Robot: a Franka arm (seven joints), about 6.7 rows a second.
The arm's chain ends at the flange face. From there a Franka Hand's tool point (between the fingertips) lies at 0.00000 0.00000 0.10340 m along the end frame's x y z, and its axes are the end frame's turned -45 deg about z.
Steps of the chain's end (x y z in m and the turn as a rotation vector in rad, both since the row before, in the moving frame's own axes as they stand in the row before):
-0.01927, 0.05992, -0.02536, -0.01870, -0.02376, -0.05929
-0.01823, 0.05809, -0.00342, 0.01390, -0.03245, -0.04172
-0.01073, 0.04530, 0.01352, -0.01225, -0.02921, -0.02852
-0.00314, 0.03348, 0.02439, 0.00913, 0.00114, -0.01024
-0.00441, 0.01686, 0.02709, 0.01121, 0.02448, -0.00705
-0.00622, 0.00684, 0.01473, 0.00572, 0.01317, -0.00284
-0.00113, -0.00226, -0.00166, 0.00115, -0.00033, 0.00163
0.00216, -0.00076, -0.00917, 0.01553, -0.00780, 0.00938
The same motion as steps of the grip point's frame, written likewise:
-0.05911, 0.02847, -0.02541, 0.00358, -0.03002, -0.05929
-0.05539, 0.02483, -0.00348, 0.03277, -0.01312, -0.04172
-0.04267, 0.02325, 0.01347, 0.01199, -0.02932, -0.02852
-0.02515, 0.02087, 0.02439, 0.00565, 0.00726, -0.01024
-0.01243, 0.00976, 0.02705, -0.00938, 0.02524, -0.00705
-0.00785, 0.00098, 0.01472, -0.00527, 0.01336, -0.00284
0.00086, -0.00251, -0.00166, 0.00105, 0.00058, 0.00163
0.00264, -0.00071, -0.00919, 0.01650, 0.00547, 0.00938

